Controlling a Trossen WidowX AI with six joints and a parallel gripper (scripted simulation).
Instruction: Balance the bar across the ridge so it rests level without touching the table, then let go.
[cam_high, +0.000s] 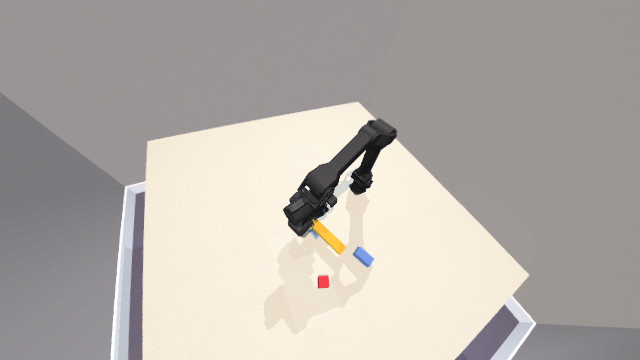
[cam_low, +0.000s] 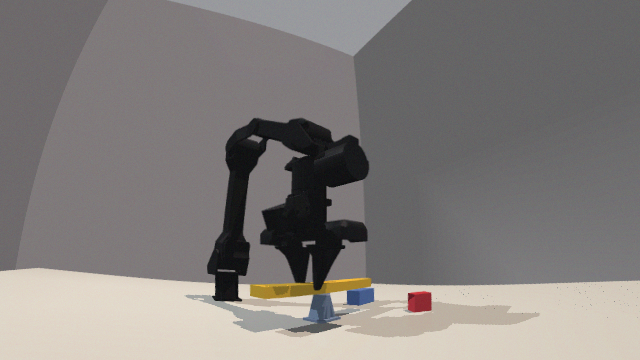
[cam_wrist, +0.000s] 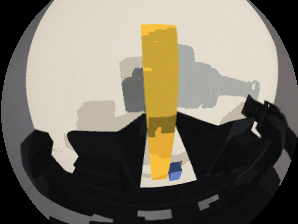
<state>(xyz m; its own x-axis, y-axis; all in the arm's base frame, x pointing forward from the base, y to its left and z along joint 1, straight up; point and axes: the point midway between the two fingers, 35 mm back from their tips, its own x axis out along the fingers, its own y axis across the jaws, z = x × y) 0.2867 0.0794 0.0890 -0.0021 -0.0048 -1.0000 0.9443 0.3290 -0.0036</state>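
Now: the yellow bar 30 mm to the left of my gripper tip and 10 mm behind it. Round my gripper tip: blue block: 190 mm to the left, 120 mm behind, 40 mm below; then red cube: 200 mm to the left, 50 mm ahead, 40 mm below.
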